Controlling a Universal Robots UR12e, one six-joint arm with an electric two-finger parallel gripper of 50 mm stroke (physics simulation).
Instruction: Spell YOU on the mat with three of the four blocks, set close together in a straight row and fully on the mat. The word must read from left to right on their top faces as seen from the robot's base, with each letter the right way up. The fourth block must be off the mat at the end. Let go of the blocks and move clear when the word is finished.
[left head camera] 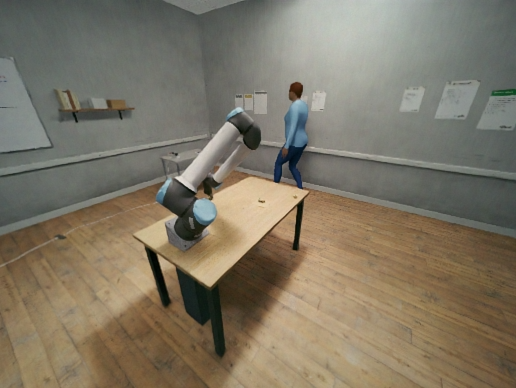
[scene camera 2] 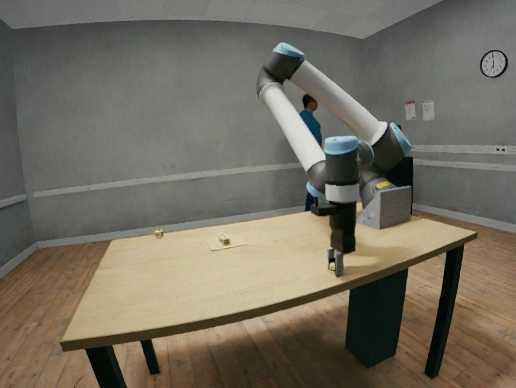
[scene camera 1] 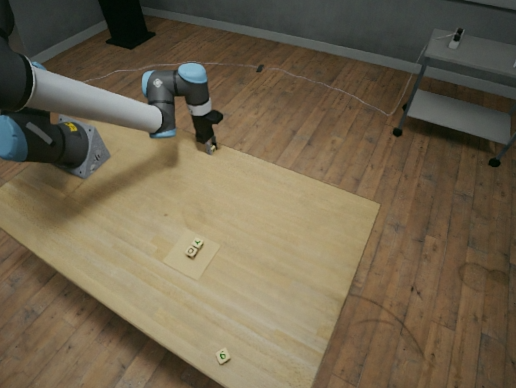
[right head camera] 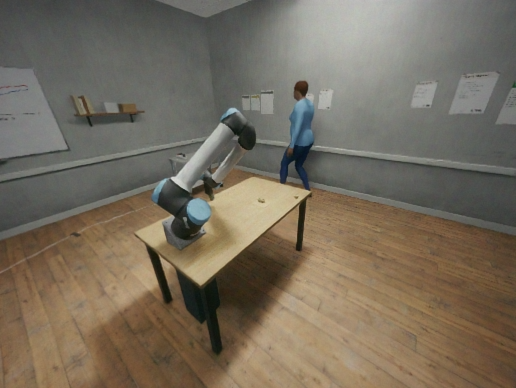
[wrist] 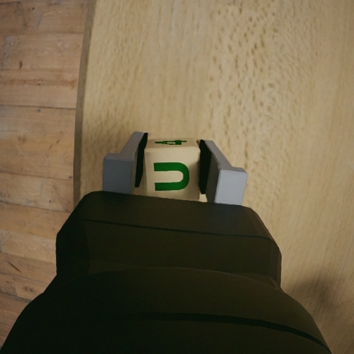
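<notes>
My gripper (scene camera 1: 210,147) (scene camera 2: 335,266) (wrist: 171,153) is shut on the U block (wrist: 171,175), low over the table near its long edge; whether the block touches the table is unclear. Its green U faces up, its open side towards the left of the wrist view. The pale mat (scene camera 1: 202,264) (scene camera 2: 215,246) bears the Y block (scene camera 1: 198,243) and the O block (scene camera 1: 191,251), side by side near its middle, with Y on the left as seen from the base. The fourth block (scene camera 1: 223,356) (scene camera 2: 159,233), with a green mark like a 6, lies off the mat near the table's far end.
The robot's base (scene camera 1: 92,152) (scene camera 2: 387,207) stands at the other end of the wooden table (scene camera 1: 280,225) (scene camera 2: 165,295). A person (left head camera: 296,122) (right head camera: 302,122) is beyond the table's far end. A grey trolley (scene camera 1: 470,46) stands apart from the table.
</notes>
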